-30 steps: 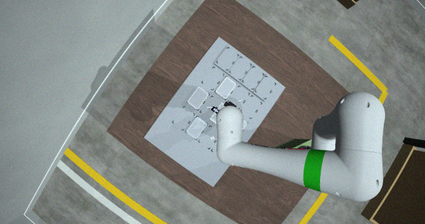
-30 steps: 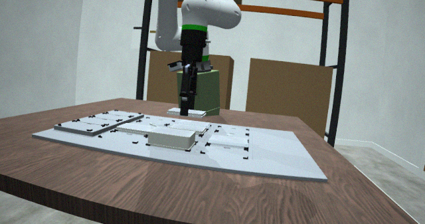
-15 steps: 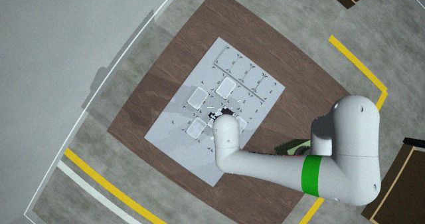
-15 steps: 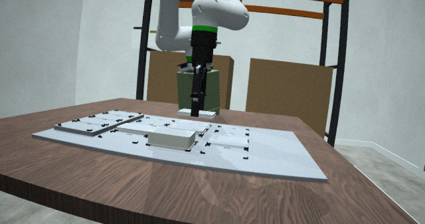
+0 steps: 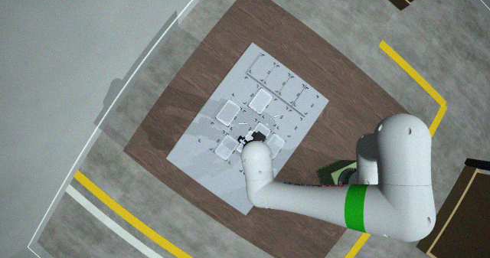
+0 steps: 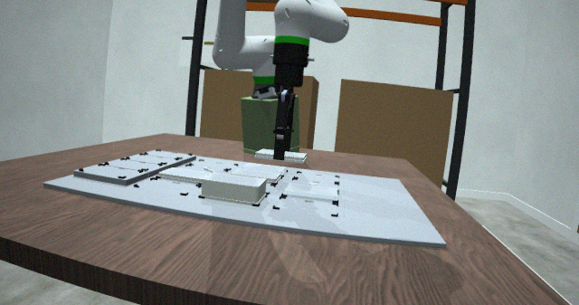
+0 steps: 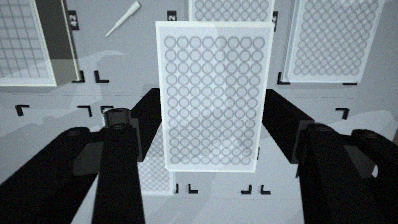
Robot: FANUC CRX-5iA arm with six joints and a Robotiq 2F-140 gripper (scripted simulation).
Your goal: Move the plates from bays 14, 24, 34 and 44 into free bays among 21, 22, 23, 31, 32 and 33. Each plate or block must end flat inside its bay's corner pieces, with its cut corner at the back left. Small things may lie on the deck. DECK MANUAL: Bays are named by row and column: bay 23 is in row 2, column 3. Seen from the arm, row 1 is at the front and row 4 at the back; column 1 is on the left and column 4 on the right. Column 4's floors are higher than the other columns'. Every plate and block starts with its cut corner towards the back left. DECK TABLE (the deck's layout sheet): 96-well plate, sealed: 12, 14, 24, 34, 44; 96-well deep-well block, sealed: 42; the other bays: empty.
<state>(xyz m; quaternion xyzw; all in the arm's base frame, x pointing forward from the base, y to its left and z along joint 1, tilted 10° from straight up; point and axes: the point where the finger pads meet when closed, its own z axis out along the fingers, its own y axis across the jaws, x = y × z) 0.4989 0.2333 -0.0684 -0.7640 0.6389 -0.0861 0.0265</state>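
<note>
Right now my hand is 10 cm above the white scrap, 8 cm to the right of it and 5 cm past it. The rest, counted from my hand: sealed deep-well block: 20 cm ahead, 8 cm below, 4 cm to the right; sealed plate: 11 cm behind, 9 cm to the right, 9 cm below; round thing: 15 cm to the right, 10 cm below.
</note>
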